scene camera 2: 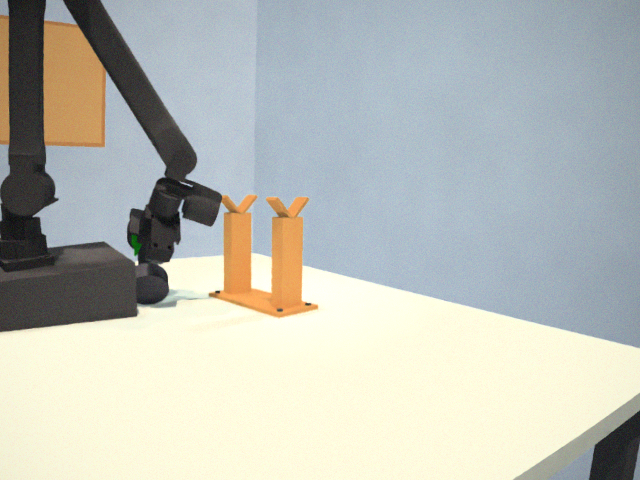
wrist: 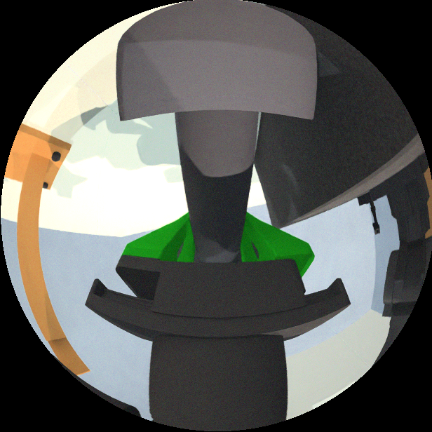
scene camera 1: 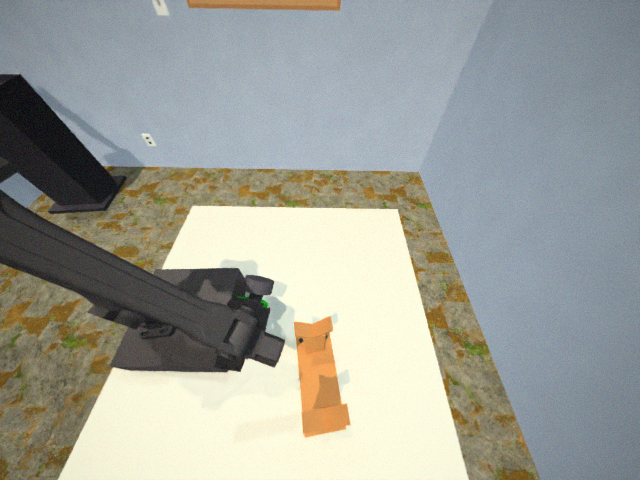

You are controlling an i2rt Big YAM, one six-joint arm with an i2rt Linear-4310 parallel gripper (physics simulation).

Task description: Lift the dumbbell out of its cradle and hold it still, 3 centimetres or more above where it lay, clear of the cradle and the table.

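My gripper (scene camera 1: 251,301) (scene camera 2: 138,243) (wrist: 217,215) is shut on the dumbbell's handle, its green fingertips either side of it. The dark grey dumbbell (scene camera 1: 259,284) (scene camera 2: 151,284) (wrist: 215,75) hangs tilted, one thick head low; the gripper hides part of it. In scene camera 2 the low head is very near the table, beside the dark block; I cannot tell whether they touch. The orange cradle (scene camera 1: 316,374) (scene camera 2: 287,258) (wrist: 30,235) stands upright to the right, its V-shaped rests empty. The dumbbell is apart from it.
The arm's dark block-shaped base (scene camera 1: 170,356) (scene camera 2: 67,289) stands on the white table (scene camera 1: 356,258) (scene camera 2: 361,387), left of the cradle and close to the dumbbell. A black column (scene camera 1: 51,149) stands at the far left in scene camera 1. Blue walls rise behind the table.
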